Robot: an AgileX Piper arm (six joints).
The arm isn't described. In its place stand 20 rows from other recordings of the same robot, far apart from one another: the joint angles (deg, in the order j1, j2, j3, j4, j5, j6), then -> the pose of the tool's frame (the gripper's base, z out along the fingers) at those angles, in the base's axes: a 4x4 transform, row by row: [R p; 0 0 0 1], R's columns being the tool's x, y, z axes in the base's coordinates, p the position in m.
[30.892, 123.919, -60.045, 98.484, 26.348, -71.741] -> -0.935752 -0.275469 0.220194 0.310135; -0.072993 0.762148 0.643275 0.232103; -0.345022 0.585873 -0.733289 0.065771; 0 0 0 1
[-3.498, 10.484, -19.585, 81.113, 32.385, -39.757] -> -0.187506 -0.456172 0.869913 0.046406; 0.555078 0.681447 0.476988 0.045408; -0.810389 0.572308 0.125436 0.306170; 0 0 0 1
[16.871, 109.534, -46.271, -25.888, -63.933, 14.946] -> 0.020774 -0.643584 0.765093 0.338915; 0.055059 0.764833 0.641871 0.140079; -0.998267 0.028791 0.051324 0.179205; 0 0 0 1
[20.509, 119.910, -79.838, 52.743, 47.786, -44.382] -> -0.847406 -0.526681 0.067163 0.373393; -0.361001 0.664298 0.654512 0.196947; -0.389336 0.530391 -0.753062 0.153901; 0 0 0 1
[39.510, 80.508, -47.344, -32.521, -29.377, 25.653] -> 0.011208 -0.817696 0.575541 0.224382; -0.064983 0.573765 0.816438 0.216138; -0.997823 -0.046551 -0.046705 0.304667; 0 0 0 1
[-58.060, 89.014, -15.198, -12.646, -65.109, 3.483] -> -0.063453 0.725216 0.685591 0.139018; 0.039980 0.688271 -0.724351 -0.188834; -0.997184 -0.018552 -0.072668 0.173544; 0 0 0 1
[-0.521, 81.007, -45.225, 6.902, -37.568, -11.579] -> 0.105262 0.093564 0.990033 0.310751; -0.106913 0.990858 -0.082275 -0.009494; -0.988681 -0.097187 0.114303 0.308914; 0 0 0 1
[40.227, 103.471, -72.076, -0.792, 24.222, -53.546] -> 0.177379 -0.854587 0.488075 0.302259; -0.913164 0.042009 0.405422 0.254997; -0.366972 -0.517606 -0.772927 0.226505; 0 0 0 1
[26.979, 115.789, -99.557, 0.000, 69.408, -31.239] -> -0.516552 -0.843910 0.144883 0.376657; -0.844898 0.529819 0.073755 0.191743; -0.139004 -0.084313 -0.986696 0.243391; 0 0 0 1
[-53.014, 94.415, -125.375, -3.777, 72.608, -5.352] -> -0.449972 0.781755 0.431723 0.189876; 0.410150 0.610334 -0.677694 -0.261610; -0.793286 -0.127873 -0.595270 0.512450; 0 0 0 1
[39.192, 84.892, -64.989, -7.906, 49.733, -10.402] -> -0.514410 -0.758685 0.399724 0.238880; -0.762996 0.617697 0.190494 0.182447; -0.391433 -0.206996 -0.896623 0.282866; 0 0 0 1
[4.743, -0.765, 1.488, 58.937, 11.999, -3.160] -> -0.232188 -0.119257 0.965332 0.053486; 0.791680 0.553418 0.258789 0.020699; -0.565095 0.824322 -0.034084 0.195349; 0 0 0 1
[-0.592, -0.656, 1.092, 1.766, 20.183, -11.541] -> -0.265159 -0.046105 0.963102 0.053027; -0.168903 0.985632 0.000682 0.000420; -0.949296 -0.162490 -0.269136 0.175741; 0 0 0 1
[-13.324, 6.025, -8.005, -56.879, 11.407, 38.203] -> -0.109950 0.372742 0.921398 0.054105; -0.289675 0.874758 -0.388441 -0.028304; -0.950789 -0.309615 0.011794 0.244395; 0 0 0 1
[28.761, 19.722, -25.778, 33.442, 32.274, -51.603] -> 0.036299 -0.749734 0.660743 0.050554; -0.395951 0.596277 0.698338 0.058294; -0.917554 -0.286971 -0.275214 0.299252; 0 0 0 1
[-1.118, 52.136, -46.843, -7.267, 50.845, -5.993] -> -0.777772 -0.062848 0.625397 0.164902; -0.167859 0.979620 -0.110312 -0.012146; -0.605718 -0.190775 -0.772470 0.320041; 0 0 0 1
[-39.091, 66.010, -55.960, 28.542, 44.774, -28.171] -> -0.605996 0.340873 0.718731 0.199037; 0.343226 0.927145 -0.150328 -0.122245; -0.717611 0.155589 -0.678842 0.334744; 0 0 0 1
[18.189, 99.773, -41.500, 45.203, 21.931, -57.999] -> -0.756799 -0.606461 0.243844 0.263070; -0.510435 0.781351 0.359091 0.111823; -0.408302 0.147293 -0.900885 0.124930; 0 0 0 1
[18.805, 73.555, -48.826, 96.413, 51.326, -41.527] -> -0.888381 -0.314381 0.334580 0.220281; 0.266816 0.239517 0.933510 0.149593; -0.373616 0.918584 -0.128901 0.329084; 0 0 0 1
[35.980, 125.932, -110.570, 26.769, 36.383, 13.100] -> -0.873335 -0.267993 0.406776 0.399226; 0.052442 0.778481 0.625473 0.319885; -0.484290 0.567580 -0.665820 0.244922; 0 0 0 1
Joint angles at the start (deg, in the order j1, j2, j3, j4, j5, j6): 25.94 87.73 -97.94 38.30 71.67 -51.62
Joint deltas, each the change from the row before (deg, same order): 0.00 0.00 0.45 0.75 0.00 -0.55; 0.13 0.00 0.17 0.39 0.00 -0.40; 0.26 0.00 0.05 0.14 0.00 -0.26; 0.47 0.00 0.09 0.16 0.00 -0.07; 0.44 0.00 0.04 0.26 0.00 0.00; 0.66 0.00 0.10 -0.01 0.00 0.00; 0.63 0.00 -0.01 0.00 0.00 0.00; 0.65 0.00 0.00 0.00 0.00 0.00; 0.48 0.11 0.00 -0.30 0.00 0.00; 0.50 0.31 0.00 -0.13 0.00 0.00; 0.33 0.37 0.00 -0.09 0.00 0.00; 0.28 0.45 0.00 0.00 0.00 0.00; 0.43 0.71 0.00 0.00 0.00 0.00; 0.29 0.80 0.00 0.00 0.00 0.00
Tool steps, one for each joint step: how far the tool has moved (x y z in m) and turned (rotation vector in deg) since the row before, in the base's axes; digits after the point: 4 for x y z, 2 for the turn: -0.0004 0.0008 -0.0015 0.35 0.31 0.54; -0.0006 0.0010 -0.0005 0.19 0.02 0.48; -0.0009 0.0013 -0.0001 0.05 -0.09 0.46; -0.0016 0.0022 -0.0003 0.09 0.10 0.55; -0.0016 0.0022 0.0000 0.21 0.15 0.50; -0.0022 0.0029 -0.0005 -0.05 0.08 0.66; -0.0021 0.0027 0.0000 0.00 -0.01 0.63; -0.0022 0.0028 0.0000 0.00 0.00 0.65; -0.0009 0.0021 -0.0009 -0.31 -0.05 0.41; -0.0002 0.0028 -0.0018 -0.26 0.21 0.47; 0.0006 0.0023 -0.0021 -0.26 0.28 0.31; 0.0010 0.0024 -0.0025 -0.23 0.39 0.28; 0.0016 0.0038 -0.0039 -0.37 0.61 0.43; 0.0025 0.0034 -0.0045 -0.42 0.68 0.29
